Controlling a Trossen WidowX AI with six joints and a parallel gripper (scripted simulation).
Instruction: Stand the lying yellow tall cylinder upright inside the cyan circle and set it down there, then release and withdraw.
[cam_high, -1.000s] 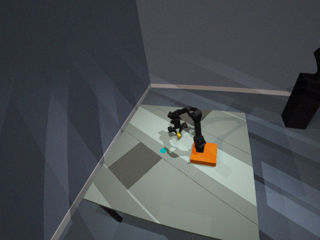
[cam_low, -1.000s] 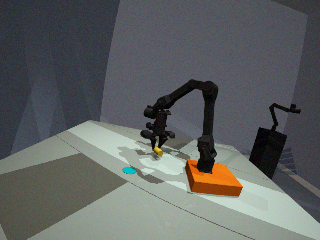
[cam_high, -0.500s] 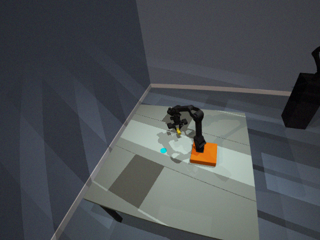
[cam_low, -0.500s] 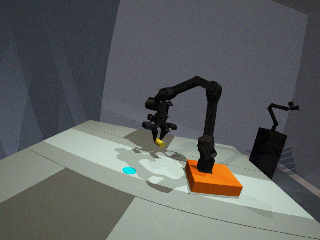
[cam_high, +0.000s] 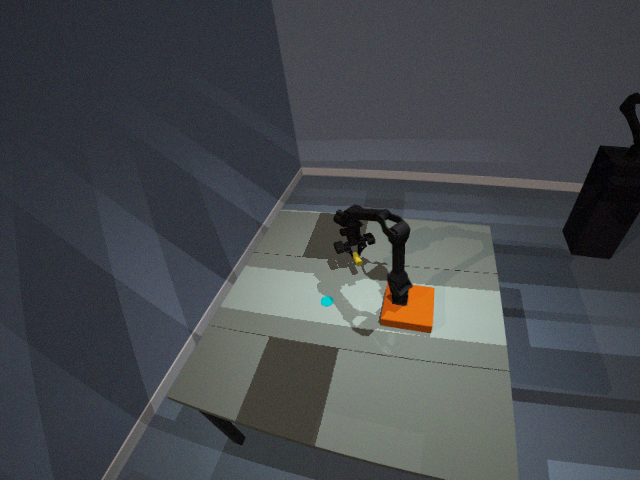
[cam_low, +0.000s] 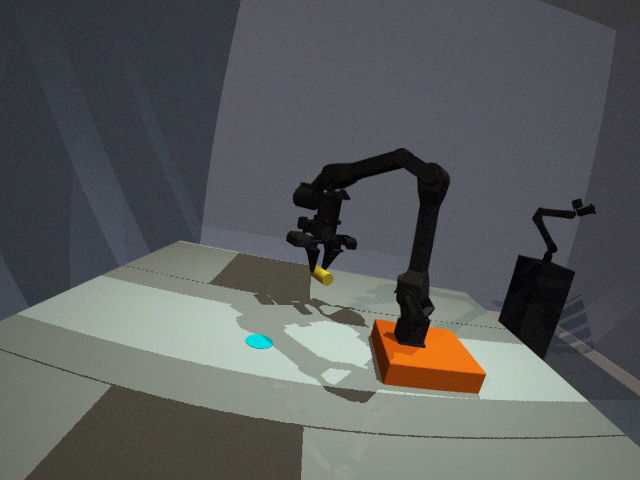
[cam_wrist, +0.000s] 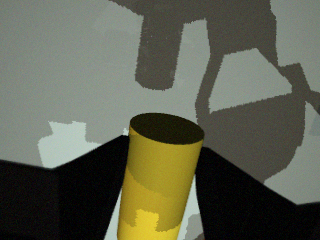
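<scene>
My gripper tip is 2 cm to the right of the yellow cylinder and 1 cm past it. Also, from my gripper tip: cyan circle (20 cm to the left, 12 cm below, 10 cm ahead).
</scene>
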